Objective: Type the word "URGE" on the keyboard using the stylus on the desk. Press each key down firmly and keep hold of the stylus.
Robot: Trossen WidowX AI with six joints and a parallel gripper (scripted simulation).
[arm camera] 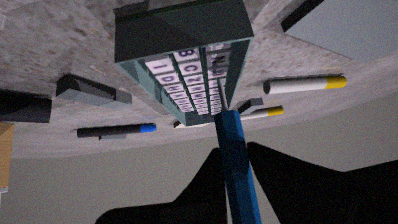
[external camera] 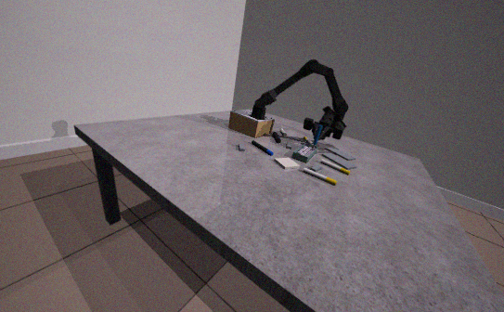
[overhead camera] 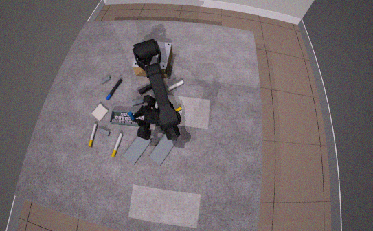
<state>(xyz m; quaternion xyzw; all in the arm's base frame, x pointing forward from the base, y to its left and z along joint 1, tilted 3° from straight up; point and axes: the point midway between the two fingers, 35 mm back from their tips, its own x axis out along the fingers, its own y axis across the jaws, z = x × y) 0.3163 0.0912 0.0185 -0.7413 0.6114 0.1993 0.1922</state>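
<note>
Right now my gripper tip is 16 cm to the left of the grey block, 9 cm short of it and 7 cm above it. The rest, counted from my gripper tip: pale pad (23 cm to the right, 7 cm below); blue stylus (1 cm below).
</note>
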